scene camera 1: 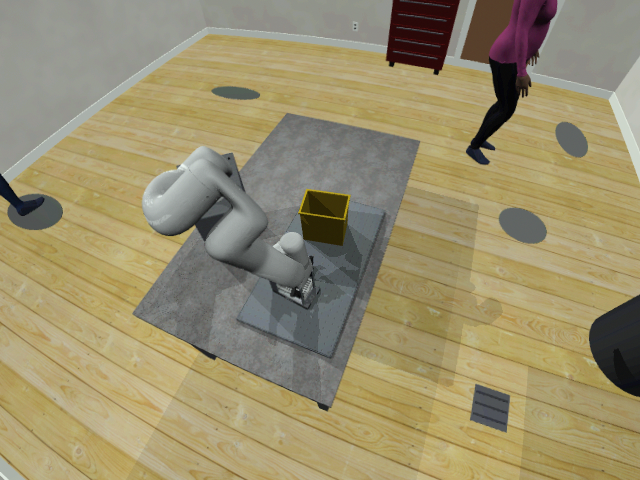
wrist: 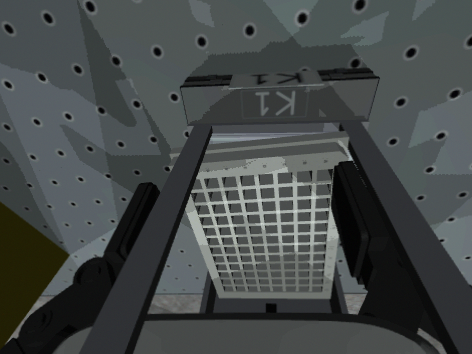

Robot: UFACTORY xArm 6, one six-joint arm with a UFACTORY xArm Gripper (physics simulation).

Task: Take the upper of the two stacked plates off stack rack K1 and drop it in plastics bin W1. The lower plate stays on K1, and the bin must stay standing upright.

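Frame: origin at the arm's base, x ahead, y left, z up, level; centimetres.
Where they show: gripper, fingertip midpoint: (scene camera 1: 305, 285) (wrist: 244, 193).
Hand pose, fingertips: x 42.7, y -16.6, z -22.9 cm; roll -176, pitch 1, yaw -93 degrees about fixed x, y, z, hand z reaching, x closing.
Observation:
Things, the pixels of their top centre, and the offset from my fingertips. "spot": a spot on its surface instead. Level surfaces: height alone.
- Stack rack K1, surface spot: (wrist: 210, 106) spot: dy +1.2, dx +3.6, dz -3.1 cm
- pale bluish edge, surface spot: (wrist: 250, 136) spot: dy -0.6, dx +1.8, dz -2.4 cm
- grey-blue board, its level: dz -4.8 cm
- grey table, its level: dz -6.1 cm
Stack rack K1 (scene camera 1: 309, 306) (wrist: 210, 106) stands on the perforated board, its dark posts rising on both sides in the wrist view. The upper plate, a pale gridded one (wrist: 265, 163), lies in it, slightly askew. A pale bluish edge (wrist: 250, 136) shows beyond its far rim; I cannot tell clearly whether it is the lower plate. My gripper (scene camera 1: 305, 281) (wrist: 244, 193) is open, its black fingers apart on either side of the plate and rack. The right finger is close to the plate's side; contact is unclear. Plastics bin W1, the yellow one (scene camera 1: 324, 228) (wrist: 22, 272), stands upright.
The grey-blue board (scene camera 1: 330, 338) (wrist: 65, 150) lies on the grey table (scene camera 1: 336, 142). The bin stands on the board, on the left side in the wrist view. A person in magenta (scene camera 1: 509, 77) stands on the floor beyond the table. A black cylinder (scene camera 1: 620, 343) stands at the right.

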